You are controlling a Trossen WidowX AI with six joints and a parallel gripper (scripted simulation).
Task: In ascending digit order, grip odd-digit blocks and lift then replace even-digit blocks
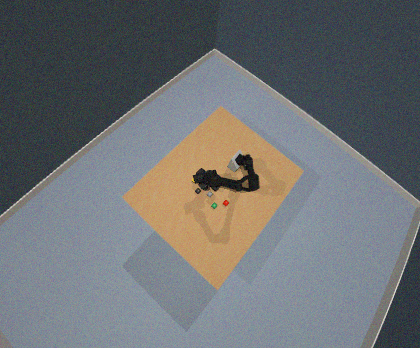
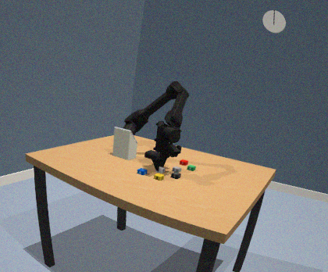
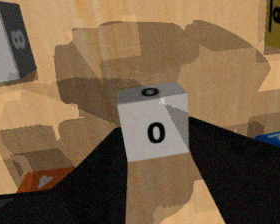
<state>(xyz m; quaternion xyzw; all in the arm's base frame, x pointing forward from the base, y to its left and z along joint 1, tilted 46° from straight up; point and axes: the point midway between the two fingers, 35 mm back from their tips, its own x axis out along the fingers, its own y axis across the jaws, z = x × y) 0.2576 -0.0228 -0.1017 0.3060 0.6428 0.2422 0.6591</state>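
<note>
Right now my gripper tip is 10 mm short of the white block. From my gripper tip the other things lie so: blue block (40 mm behind, 80 mm to the right); orange block (30 mm behind, 70 mm to the left); grey block (60 mm ahead, 70 mm to the left).
</note>
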